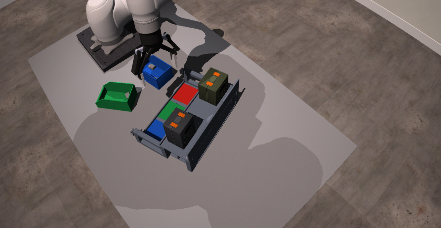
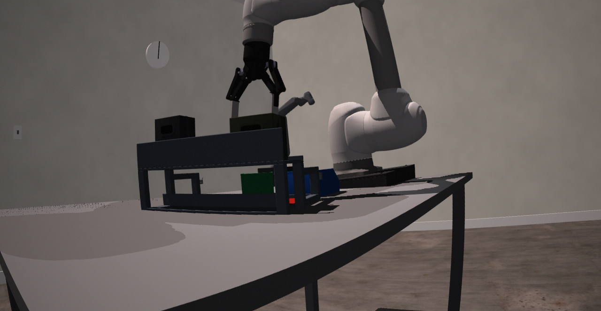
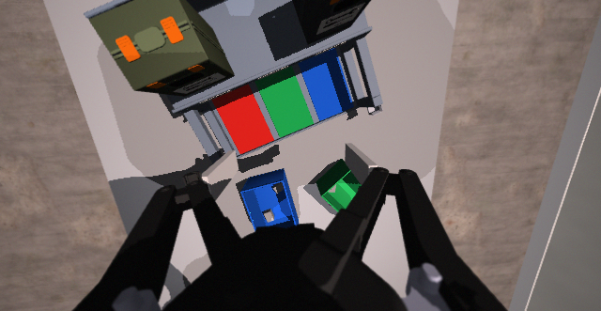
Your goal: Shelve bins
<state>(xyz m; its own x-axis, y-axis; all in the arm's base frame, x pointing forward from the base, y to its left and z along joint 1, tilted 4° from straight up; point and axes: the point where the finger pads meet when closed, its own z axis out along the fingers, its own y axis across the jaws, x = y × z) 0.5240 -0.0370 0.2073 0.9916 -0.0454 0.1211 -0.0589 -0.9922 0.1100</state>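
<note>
My hand is 19 cm past the green bin, 15 cm to the left of it and 19 cm above it. Round my hand: olive case: 15 cm ahead, 14 cm to the left, 7 cm below; then black case: 21 cm ahead, 8 cm to the right, 6 cm below; then blue bin: 19 cm behind, 7 cm to the left, 19 cm below.
</note>
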